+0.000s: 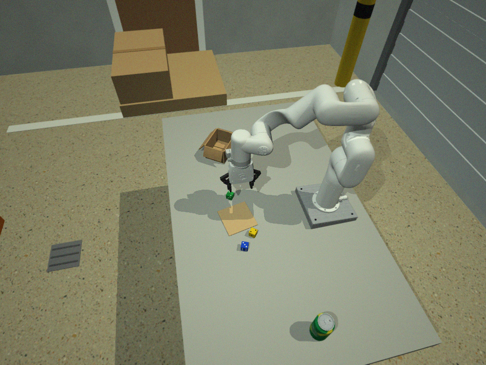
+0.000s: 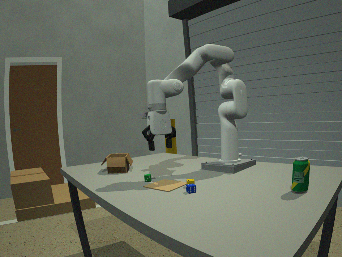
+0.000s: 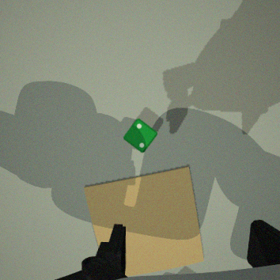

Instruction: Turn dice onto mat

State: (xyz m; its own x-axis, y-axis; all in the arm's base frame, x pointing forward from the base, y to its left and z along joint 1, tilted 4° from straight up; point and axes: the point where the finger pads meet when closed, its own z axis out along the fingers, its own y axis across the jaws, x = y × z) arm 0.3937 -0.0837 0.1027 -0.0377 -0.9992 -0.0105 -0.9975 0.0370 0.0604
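The yellow die lies 20 mm behind my hand, 150 mm to the left of it and 140 mm below it. From my hand the other things lie so: green die (30 mm ahead, 70 mm to the right, 140 mm below); cardboard mat (30 mm ahead, 50 mm to the left, 160 mm below); blue die (30 mm ahead, 200 mm to the left, 140 mm below).
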